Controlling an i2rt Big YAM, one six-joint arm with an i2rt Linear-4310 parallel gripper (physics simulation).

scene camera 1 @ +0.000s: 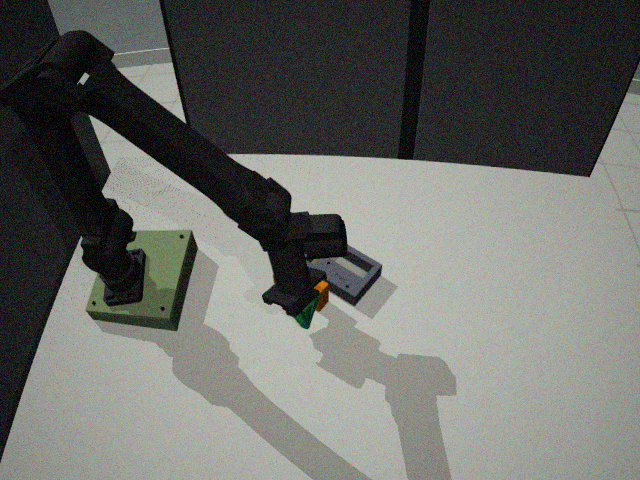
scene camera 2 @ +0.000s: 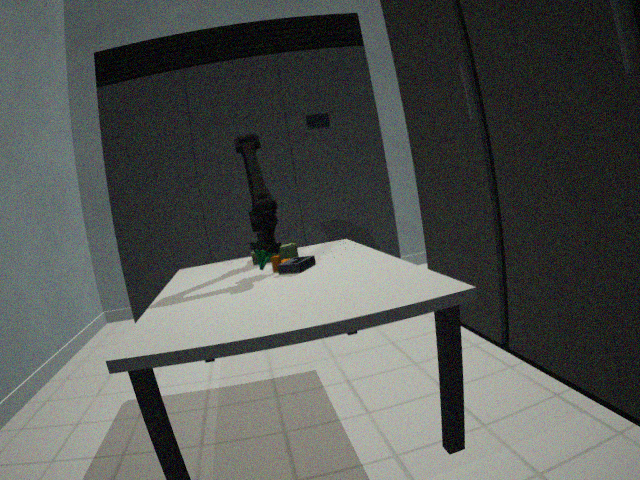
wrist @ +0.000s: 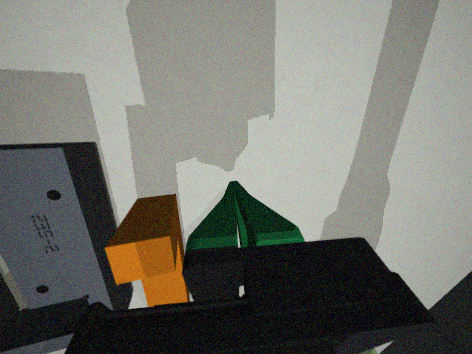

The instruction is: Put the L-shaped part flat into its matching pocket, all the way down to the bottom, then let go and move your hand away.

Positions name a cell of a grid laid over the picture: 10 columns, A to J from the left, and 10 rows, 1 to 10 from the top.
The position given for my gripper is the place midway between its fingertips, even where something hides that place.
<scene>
My gripper (scene camera 1: E7) is shut, with nothing in its grasp. Also in view: an orange L-shaped part (wrist: D7).
My gripper also shows in the wrist view (wrist: E6).
</scene>
